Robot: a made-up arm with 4 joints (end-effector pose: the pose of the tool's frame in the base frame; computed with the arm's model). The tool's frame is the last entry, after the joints. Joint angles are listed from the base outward.
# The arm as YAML. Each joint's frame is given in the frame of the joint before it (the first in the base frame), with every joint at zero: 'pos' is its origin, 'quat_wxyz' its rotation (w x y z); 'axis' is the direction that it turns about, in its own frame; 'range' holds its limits. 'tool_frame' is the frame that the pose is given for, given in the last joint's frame.
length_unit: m
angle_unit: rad
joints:
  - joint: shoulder
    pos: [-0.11, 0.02, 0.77]
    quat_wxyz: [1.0, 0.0, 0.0, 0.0]
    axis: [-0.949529, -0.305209, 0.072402]
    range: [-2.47, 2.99]
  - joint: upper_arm
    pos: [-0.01, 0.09, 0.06]
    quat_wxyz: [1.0, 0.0, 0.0, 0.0]
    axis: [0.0, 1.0, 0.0]
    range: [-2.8, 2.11]
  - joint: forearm
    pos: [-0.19, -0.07, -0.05]
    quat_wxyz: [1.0, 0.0, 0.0, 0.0]
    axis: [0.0, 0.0, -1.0]
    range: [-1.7, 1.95]
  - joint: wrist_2
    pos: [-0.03, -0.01, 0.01]
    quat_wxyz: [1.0, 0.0, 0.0, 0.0]
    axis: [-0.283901, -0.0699, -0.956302]
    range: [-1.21, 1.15]
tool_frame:
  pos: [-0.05, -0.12, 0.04]
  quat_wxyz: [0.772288, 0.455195, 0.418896, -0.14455]
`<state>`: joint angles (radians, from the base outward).
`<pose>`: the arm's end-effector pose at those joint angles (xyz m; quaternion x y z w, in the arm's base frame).
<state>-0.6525 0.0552 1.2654 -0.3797</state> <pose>-0.4376 -0.0170 0.8958 0.7350 0.3597 -0.4468 0.3617</pose>
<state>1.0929 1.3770 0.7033 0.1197</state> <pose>-0.3011 0.3257 0.9465 0.0366 0.0870 -0.8495 0.5191</pose>
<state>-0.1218 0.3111 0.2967 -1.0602</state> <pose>-0.2987 -0.0961 0.8406 0.4499 0.6796 0.1592 0.5572</pose>
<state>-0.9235 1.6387 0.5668 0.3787</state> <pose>-0.0009 -0.2873 1.0078 0.0650 0.8825 -0.4293 0.1805</pose>
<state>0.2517 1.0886 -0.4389 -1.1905</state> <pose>-0.2075 -0.0051 0.8881 0.3133 0.8997 0.2483 0.1755</pose>
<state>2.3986 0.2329 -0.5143 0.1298</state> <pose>-0.3861 0.0447 0.7592 -0.5510 -0.0069 -0.3757 0.7451</pose>
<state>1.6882 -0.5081 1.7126 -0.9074</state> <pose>-0.3064 -0.2059 0.7166 0.0804 -0.2431 0.0876 0.9627</pose>
